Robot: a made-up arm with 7 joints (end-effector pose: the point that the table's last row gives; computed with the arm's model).
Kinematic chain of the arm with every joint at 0, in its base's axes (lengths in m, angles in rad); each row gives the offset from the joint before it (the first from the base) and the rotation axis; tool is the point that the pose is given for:
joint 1: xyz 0 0 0.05 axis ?
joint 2: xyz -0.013 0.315 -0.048 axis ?
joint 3: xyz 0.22 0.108 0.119 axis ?
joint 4: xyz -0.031 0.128 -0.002 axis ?
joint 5: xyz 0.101 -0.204 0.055 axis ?
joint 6: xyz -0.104 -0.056 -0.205 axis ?
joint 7: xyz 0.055 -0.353 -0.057 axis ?
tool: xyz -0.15 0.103 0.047
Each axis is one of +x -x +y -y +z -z.
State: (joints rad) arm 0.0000 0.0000 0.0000 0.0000 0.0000 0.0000 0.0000
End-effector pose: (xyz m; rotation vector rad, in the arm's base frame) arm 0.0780 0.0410 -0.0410 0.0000 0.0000 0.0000
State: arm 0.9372 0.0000 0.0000 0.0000 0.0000 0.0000 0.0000
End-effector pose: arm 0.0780 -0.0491 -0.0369 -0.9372 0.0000 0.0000
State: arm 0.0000 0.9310 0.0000 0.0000 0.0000 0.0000 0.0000
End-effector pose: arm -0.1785 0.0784 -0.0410 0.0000 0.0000 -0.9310
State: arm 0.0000 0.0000 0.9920 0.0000 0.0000 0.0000 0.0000
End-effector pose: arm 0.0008 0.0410 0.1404 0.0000 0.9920 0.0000
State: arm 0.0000 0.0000 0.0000 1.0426 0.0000 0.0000 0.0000
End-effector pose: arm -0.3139 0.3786 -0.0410 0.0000 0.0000 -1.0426
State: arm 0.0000 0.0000 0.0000 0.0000 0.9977 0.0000 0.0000
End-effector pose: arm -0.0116 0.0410 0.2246 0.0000 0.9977 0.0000
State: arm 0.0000 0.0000 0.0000 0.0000 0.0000 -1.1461 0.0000
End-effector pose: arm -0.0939 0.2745 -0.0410 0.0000 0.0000 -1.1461
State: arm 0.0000 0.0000 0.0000 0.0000 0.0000 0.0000 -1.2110
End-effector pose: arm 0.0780 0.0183 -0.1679 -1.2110 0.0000 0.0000
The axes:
joint 1: -x
joint 2: -z
joint 3: +y
joint 4: -z
joint 5: +y
joint 6: +z
joint 7: +x

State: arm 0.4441 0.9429 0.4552 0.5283 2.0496 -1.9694 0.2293
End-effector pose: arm 0.3342 0.2578 0.4224 0.7645 -2.0788 1.6907
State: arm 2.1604 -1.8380 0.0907 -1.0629 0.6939 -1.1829 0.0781
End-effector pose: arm 0.0808 -0.1846 -0.5852 -2.1448 1.8285 1.3389
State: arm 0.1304 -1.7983 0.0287 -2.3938 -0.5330 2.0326 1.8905
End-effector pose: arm -0.6530 0.1334 0.1756 1.2529 0.0817 -0.2541
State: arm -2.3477 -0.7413 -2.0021 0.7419 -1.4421 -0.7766 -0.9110
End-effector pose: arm 0.5710 -0.4639 0.2374 -1.0201 -0.8907 1.3542
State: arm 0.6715 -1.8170 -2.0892 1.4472 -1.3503 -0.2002 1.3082
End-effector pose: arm -0.1670 0.5993 -0.8560 2.4391 -1.5517 -0.3429
